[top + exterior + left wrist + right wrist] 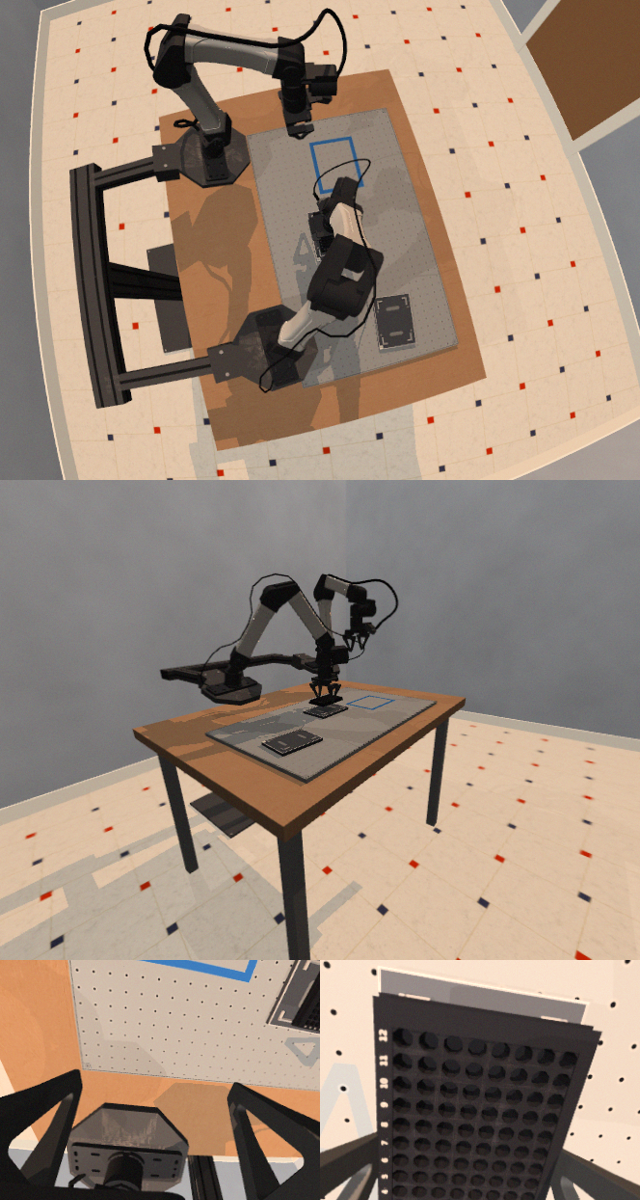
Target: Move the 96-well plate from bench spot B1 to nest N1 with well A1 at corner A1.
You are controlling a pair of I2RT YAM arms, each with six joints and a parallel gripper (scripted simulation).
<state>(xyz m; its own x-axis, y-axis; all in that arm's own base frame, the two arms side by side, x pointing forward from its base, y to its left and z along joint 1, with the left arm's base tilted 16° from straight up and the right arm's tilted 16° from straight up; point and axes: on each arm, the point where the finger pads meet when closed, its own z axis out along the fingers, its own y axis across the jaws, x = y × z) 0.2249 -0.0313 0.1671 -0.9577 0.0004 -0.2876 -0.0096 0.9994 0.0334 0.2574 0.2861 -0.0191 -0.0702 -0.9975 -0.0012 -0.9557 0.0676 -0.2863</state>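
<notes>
Right now my right hand is 5 cm above the dark nest. Round my right hand: nest N1 (33 cm to the right, 9 cm ahead, 5 cm below); then A1 label (40 cm to the right, 5 cm below, 2 cm ahead); then black 96-well plate (1 cm below).
</notes>
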